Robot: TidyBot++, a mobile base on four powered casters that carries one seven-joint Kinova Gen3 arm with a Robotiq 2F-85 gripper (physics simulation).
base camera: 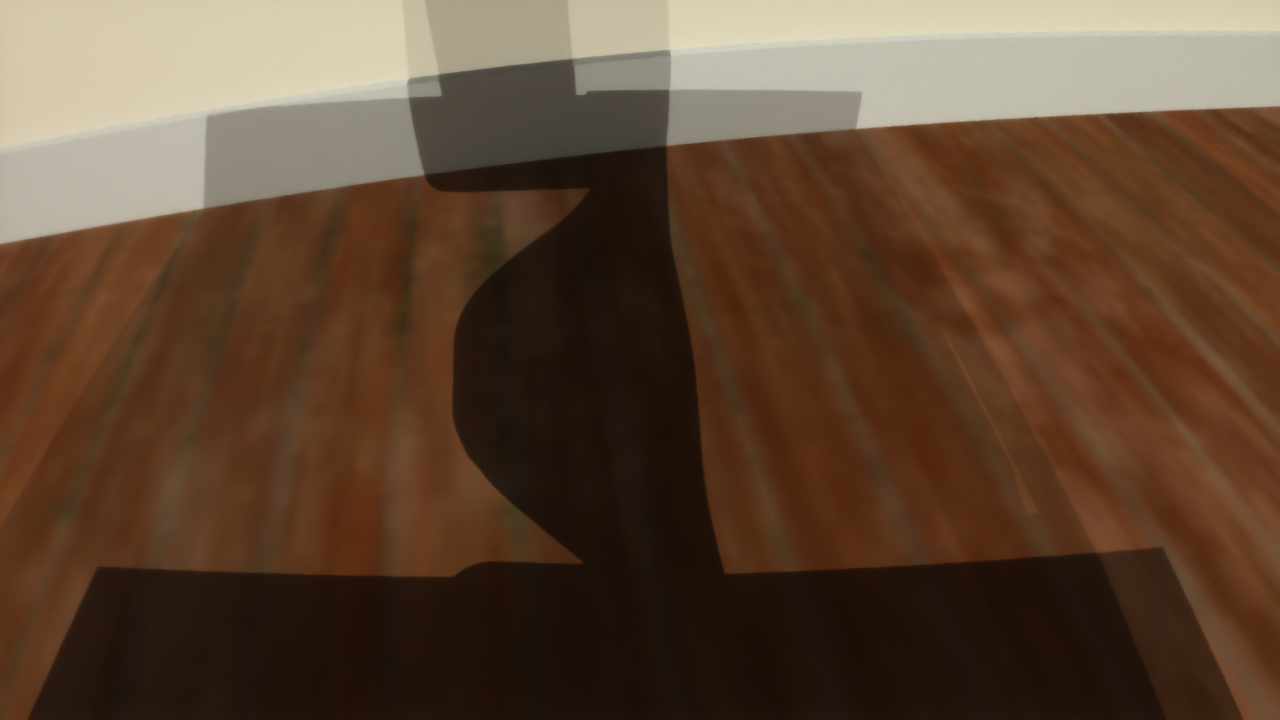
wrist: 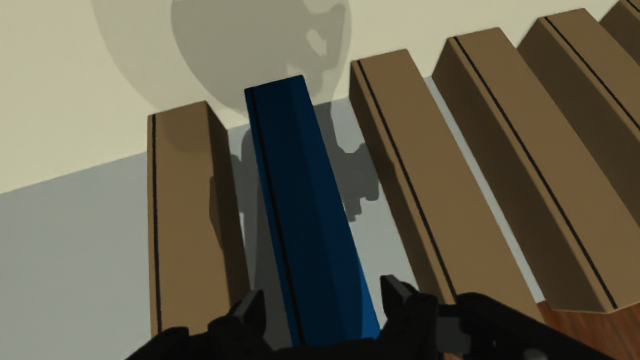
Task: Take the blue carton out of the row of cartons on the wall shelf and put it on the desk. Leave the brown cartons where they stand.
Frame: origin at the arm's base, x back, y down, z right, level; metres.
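Seen in the pictures: gripper, fingertip midpoint: (wrist: pixel 323 299).
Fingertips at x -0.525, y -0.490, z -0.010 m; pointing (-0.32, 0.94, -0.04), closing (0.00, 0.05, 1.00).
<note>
Offsets run from my fingertips to a thing's middle. Level surfaces: height alone.
The blue carton @(dx -0.068, dy +0.067, dz -0.010 m) (wrist: pixel 305 200) stands on the grey shelf @(dy +0.095 m) (wrist: pixel 75 240) in the wrist view, second from the left in the row, with a black stripe along its left edge. A brown carton @(dx -0.052, dy +0.067, dz -0.107 m) (wrist: pixel 185 215) stands to its left and another brown carton @(dx -0.085, dy +0.067, dz +0.097 m) (wrist: pixel 435 200) to its right, each with a gap between. My gripper (wrist: pixel 323 299) is open and empty at the bottom of the wrist view. Its left fingertip shows over the gap left of the blue carton, its right fingertip over the gap to the right. The desk does not show in these views.
More brown cartons @(dx -0.101, dy +0.067, dz +0.199 m) (wrist: pixel 550 165) @(dx -0.119, dy +0.067, dz +0.307 m) (wrist: pixel 600 60) stand farther right in the row. The cream wall (wrist: pixel 50 75) (base camera: pixel 179 53) rises behind the shelf. The base camera view shows the wooden floor @(dy +0.887 m) (base camera: pixel 805 358), a pale baseboard (base camera: pixel 1029 76) and a dark shadow of the robot across them.
</note>
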